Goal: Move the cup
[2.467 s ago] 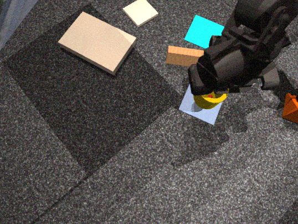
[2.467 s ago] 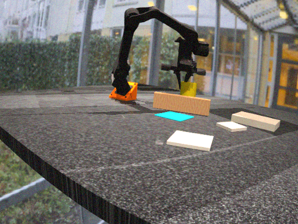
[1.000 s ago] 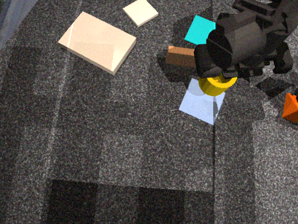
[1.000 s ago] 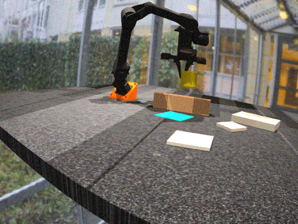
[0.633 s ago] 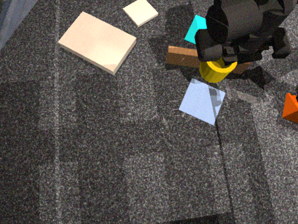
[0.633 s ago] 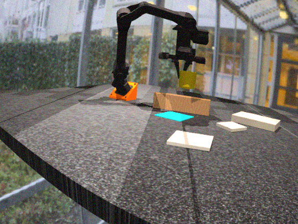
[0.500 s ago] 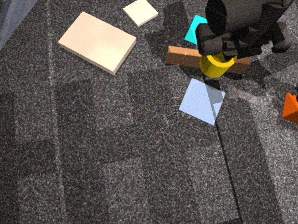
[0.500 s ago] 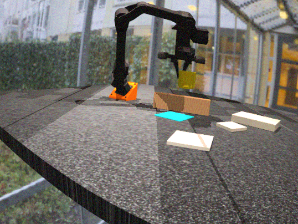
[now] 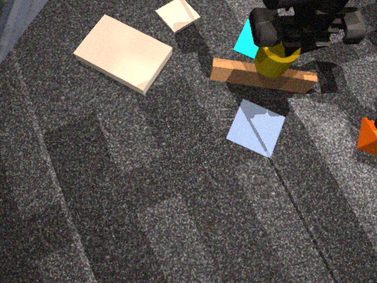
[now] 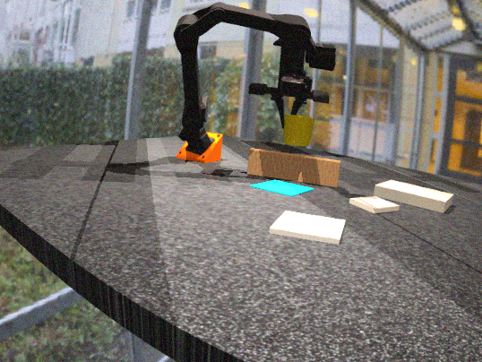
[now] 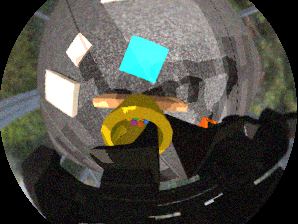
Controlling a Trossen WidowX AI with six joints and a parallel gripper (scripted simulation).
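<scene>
My gripper tip is now 100 mm above the long wooden bar, 20 mm short of it and 10 mm to the right of it. Also, from my gripper tip: yellow cup (20 mm to the left, 20 mm ahead); small beige block (270 mm ahead, 110 mm below, 60 mm to the right); pale blue pad (130 mm below, 110 mm to the left, 10 mm behind).
</scene>
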